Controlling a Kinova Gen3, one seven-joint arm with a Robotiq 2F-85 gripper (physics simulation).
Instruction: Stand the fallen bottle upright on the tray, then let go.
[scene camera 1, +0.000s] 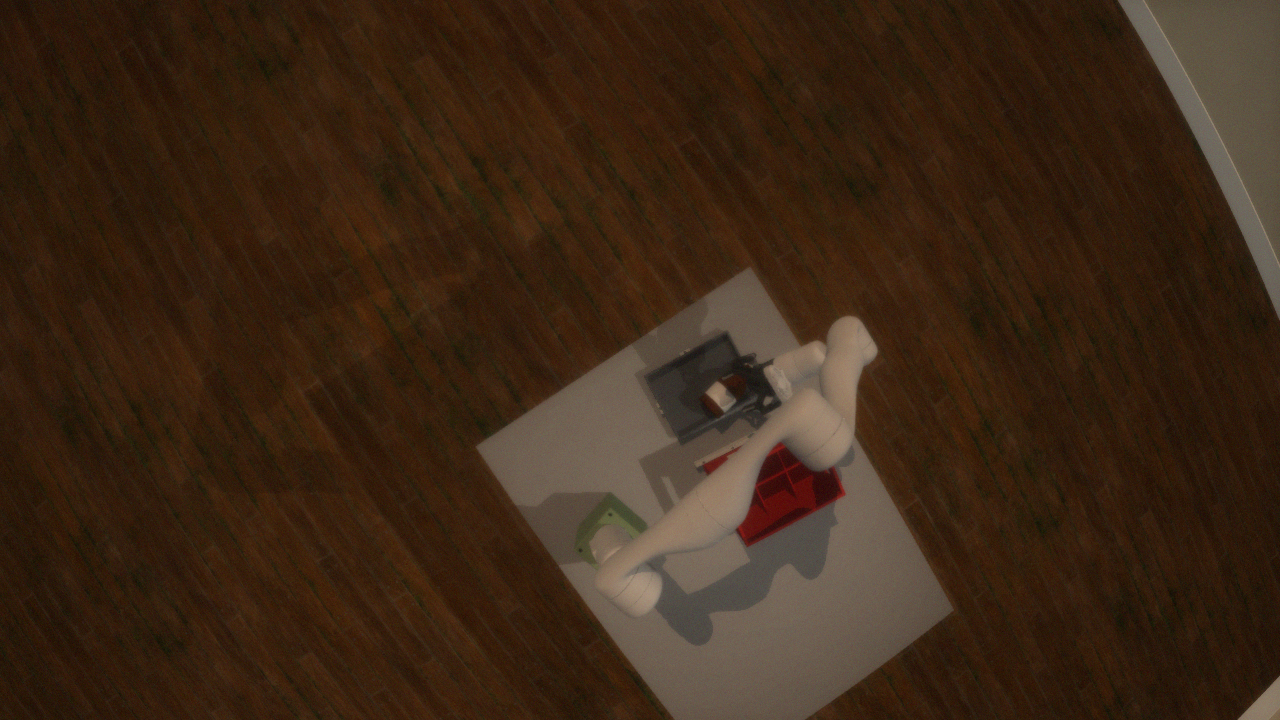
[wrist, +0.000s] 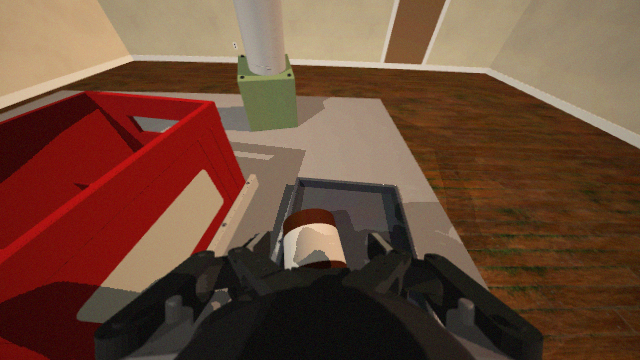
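The bottle, brown with a white label, lies on its side on the dark grey tray. In the wrist view its broad brown end faces away from the gripper, and its nearer end is hidden behind the gripper body. My gripper is open and empty. In the wrist view its fingers stand wide on either side of the bottle, with the left fingertip closer to it than the right. Contact and the exact height of the fingers cannot be told.
A tall red compartment box stands beside the tray, partly under the arm in the scene view. The robot's green base block stands farther off on the pale table top. The tray has raised walls.
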